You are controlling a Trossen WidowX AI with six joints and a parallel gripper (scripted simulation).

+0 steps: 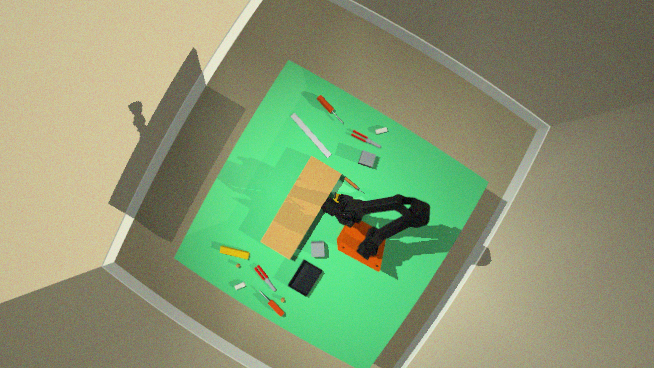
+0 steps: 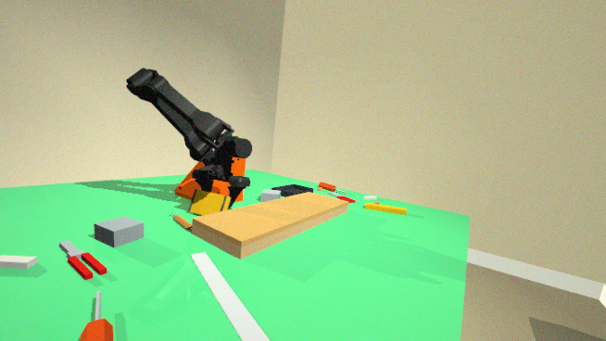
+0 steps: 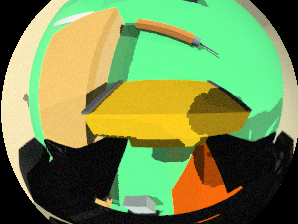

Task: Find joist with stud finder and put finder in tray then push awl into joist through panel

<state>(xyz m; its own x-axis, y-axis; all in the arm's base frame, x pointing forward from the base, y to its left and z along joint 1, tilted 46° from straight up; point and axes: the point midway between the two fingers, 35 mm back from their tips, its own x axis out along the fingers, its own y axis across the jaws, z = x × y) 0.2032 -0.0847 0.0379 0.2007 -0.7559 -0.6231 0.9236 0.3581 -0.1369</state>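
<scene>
Right now my gripper tip is 1 cm short of the awl, 13 cm to the left of it and 2 cm above it. Also, from my gripper tip: yellow stud finder: 1 cm behind, 1 cm to the right; white ruler: 37 cm ahead, 19 cm to the right, 2 cm below; dark tray: 8 cm behind, 42 cm to the left, 1 cm below.
</scene>
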